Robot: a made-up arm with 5 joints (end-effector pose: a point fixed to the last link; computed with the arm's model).
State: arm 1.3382 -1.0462 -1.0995 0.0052 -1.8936
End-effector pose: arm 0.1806 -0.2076 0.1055 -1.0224 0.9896 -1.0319
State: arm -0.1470 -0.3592 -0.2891 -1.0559 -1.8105
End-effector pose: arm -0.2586 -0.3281 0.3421 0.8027 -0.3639 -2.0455
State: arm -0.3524 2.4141 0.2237 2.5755 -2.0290
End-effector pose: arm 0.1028 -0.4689 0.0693 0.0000 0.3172 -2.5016
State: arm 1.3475 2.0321 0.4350 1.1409 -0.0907
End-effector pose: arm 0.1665 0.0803 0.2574 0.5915 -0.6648 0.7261
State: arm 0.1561 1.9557 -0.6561 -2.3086 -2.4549
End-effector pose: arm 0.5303 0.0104 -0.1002 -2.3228 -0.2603 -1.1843
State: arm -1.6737 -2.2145 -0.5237 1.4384 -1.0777
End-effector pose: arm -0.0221 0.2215 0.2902 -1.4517 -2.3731 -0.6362
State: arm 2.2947 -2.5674 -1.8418 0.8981 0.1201
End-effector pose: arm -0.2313 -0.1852 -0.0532 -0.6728 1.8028 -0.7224
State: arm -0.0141 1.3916 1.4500 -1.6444 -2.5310
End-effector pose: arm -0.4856 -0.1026 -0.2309 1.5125 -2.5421 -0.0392
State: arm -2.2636 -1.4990 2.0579 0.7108 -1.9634
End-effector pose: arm -0.1257 -0.6418 0.1575 -2.0356 1.6377 -1.0510
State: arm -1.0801 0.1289 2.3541 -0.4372 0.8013
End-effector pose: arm 0.1454 0.1445 0.0523 -1.5907 1.7179 0.2274
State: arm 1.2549 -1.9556 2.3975 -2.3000 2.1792
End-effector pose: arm 0.2591 0.5040 0.2472 -0.8749 0.5832 -0.5064
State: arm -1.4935 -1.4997 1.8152 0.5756 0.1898
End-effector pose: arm 0.0597 -0.2794 -0.0264 -0.1834 2.1625 0.2200
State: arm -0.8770 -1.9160 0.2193 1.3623 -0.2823
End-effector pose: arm -0.2069 0.0067 0.1193 -0.5817 -2.9989 -0.1906
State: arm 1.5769 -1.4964 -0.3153 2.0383 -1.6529
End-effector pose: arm 0.2140 -0.2535 0.1814 2.7366 -0.3045 -0.1385
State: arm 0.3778 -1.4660 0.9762 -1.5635 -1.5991
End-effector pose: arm 0.5383 0.1316 0.6005 0.0431 -0.0915 -0.2452
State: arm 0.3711 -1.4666 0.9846 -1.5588 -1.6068
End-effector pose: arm 0.5400 0.1309 0.5995 0.0378 -0.0908 -0.2514
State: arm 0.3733 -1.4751 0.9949 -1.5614 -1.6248
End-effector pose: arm 0.5440 0.1331 0.5960 0.0367 -0.0834 -0.2568
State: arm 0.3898 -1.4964 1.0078 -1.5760 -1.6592
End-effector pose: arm 0.5516 0.1398 0.5881 0.0423 -0.0649 -0.2613
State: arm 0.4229 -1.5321 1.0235 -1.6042 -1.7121
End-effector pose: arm 0.5626 0.1524 0.5743 0.0540 -0.0327 -0.2651
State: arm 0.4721 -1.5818 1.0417 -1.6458 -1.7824
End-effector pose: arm 0.5759 0.1714 0.5535 0.0687 0.0149 -0.2688
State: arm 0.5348 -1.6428 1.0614 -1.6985 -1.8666
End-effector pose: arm 0.5894 0.1965 0.5252 0.0816 0.0770 -0.2741
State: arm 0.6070 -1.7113 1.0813 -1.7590 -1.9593
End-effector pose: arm 0.6004 0.2264 0.4900 0.0874 0.1506 -0.2820
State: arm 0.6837 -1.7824 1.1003 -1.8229 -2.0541
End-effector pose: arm 0.6065 0.2590 0.4500 0.0825 0.2299 -0.2925
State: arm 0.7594 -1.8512 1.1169 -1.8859 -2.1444
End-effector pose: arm 0.6068 0.2910 0.4084 0.0666 0.3077 -0.3055
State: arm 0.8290 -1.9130 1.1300 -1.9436 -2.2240
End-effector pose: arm 0.6019 0.3194 0.3692 0.0428 0.3771 -0.3193
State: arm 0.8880 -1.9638 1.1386 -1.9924 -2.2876
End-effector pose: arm 0.5939 0.3422 0.3362 0.0170 0.4328 -0.3317
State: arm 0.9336 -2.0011 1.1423 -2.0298 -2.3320
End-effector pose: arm 0.5855 0.3585 0.3119 -0.0048 0.4723 -0.3405
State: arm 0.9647 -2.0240 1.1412 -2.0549 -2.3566
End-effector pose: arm 0.5787 0.3688 0.2974 -0.0182 0.4958 -0.3445
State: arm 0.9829 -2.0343 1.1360 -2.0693 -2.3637
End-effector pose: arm 0.5744 0.3740 0.2914 -0.0219 0.5060 -0.3435
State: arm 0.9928 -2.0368 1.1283 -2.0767 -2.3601
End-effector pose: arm 0.5720 0.3762 0.2909 -0.0194 0.5081 -0.3395
